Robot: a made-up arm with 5 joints.
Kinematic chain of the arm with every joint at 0, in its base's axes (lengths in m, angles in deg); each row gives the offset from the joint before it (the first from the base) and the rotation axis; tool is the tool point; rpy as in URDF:
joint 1: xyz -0.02 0 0.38 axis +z
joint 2: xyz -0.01 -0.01 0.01 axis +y
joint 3: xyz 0.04 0 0.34 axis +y
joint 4: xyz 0.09 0 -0.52 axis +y
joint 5: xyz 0.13 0 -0.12 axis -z
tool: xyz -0.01 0.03 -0.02 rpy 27.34 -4.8 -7
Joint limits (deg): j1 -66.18..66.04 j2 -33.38..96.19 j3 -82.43..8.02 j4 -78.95..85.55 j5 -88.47..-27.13
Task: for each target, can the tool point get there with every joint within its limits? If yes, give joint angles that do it. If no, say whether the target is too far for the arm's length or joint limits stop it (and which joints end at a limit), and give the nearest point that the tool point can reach.
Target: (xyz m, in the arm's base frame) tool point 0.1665 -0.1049 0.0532
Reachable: yes | joints -30.34 16.09 -25.22 72.64 -45.96
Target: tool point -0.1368 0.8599 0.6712
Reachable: no: joint limits stop it (at a limit: joint 1, joint 5) | nearest point 0.2688 0.6797 0.6712 | short by 0.444 m
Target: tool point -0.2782 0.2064 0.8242
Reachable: no: joint limits stop it (at a limit: joint 2, joint 3, joint 4, joint 5) | nearest point -0.2425 0.1779 0.5102 | short by 0.317 m
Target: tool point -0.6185 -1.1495 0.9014
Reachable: no: too far | nearest point 0.2477 -0.6539 0.8368 | short by 1.000 m
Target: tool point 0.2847 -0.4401 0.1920
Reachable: yes | joints -54.72 17.93 -34.58 -25.77 -63.24
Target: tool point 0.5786 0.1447 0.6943
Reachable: yes | joints 14.16 -18.70 -61.02 33.74 -64.48
